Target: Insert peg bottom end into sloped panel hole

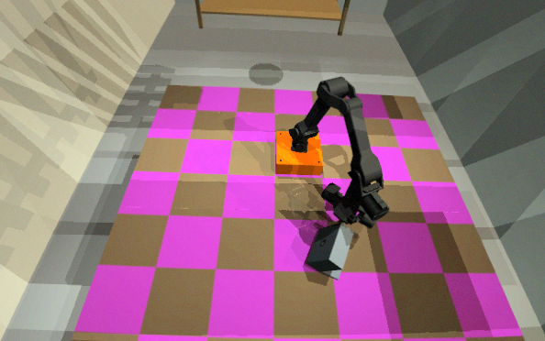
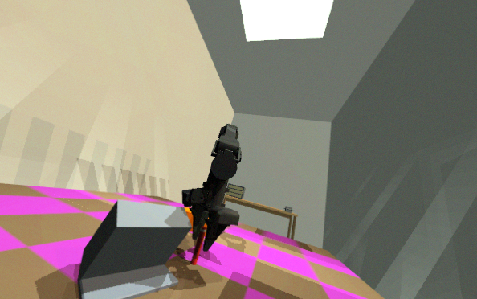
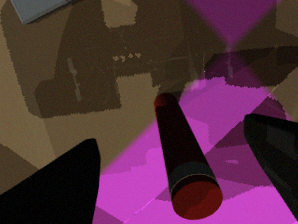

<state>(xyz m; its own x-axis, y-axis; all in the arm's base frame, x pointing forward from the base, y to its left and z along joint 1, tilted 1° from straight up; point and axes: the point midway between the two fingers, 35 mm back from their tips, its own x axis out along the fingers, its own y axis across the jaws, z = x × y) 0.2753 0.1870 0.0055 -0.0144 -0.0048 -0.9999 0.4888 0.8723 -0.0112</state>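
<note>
My gripper tip is 13 cm short of the grey sloped panel, 5 cm to the left of it and 2 cm below it. Round my gripper tip: round red peg: 2 cm above.
</note>
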